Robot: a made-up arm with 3 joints. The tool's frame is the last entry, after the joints. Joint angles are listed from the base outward.
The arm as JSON. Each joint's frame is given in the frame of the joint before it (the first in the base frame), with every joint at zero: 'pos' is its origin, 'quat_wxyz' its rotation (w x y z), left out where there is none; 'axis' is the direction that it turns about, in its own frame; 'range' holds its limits. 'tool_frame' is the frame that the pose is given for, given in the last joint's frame.
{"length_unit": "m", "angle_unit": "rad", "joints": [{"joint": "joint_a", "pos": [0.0, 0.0, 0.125], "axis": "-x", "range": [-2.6, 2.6]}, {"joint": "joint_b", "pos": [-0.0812, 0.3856, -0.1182], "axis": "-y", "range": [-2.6, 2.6]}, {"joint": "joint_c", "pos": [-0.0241, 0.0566, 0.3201], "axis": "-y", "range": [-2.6, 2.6]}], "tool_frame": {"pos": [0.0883, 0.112, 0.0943]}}
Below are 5 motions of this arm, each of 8 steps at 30 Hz.
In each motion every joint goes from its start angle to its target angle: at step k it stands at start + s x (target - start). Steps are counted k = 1, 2, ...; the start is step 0. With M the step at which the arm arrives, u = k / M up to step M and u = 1 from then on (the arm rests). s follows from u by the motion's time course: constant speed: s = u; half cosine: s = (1 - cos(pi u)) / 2; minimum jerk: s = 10 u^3 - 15 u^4 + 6 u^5.
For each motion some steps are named. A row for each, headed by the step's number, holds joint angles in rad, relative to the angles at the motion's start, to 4 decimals.
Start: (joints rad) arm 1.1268 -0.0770 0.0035
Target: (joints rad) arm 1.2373 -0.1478 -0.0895
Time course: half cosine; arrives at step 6
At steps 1, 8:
1: 0.0074 -0.0047 -0.0062
8: 0.1105 -0.0708 -0.0930

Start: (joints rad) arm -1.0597 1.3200 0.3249
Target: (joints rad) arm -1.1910 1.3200 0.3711
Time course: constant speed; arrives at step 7
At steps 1, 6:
1: -0.0188 0.0000 0.0066
6: -0.1125 0.0000 0.0396

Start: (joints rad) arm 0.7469 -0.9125 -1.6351
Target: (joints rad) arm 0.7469 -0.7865 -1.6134
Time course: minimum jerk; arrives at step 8
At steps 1, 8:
1: 0.0000 0.0020 0.0003
8: 0.0000 0.1260 0.0217

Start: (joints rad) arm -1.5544 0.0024 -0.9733
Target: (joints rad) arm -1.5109 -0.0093 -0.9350
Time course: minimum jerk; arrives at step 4
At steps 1, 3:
1: 0.0045 -0.0012 0.0040
3: 0.0390 -0.0105 0.0343

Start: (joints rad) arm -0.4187 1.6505 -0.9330
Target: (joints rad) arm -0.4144 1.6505 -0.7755
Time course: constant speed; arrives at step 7
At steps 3, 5, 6, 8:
3: 0.0018 0.0000 0.0675
5: 0.0031 0.0000 0.1125
6: 0.0037 0.0000 0.1350
8: 0.0043 0.0000 0.1575

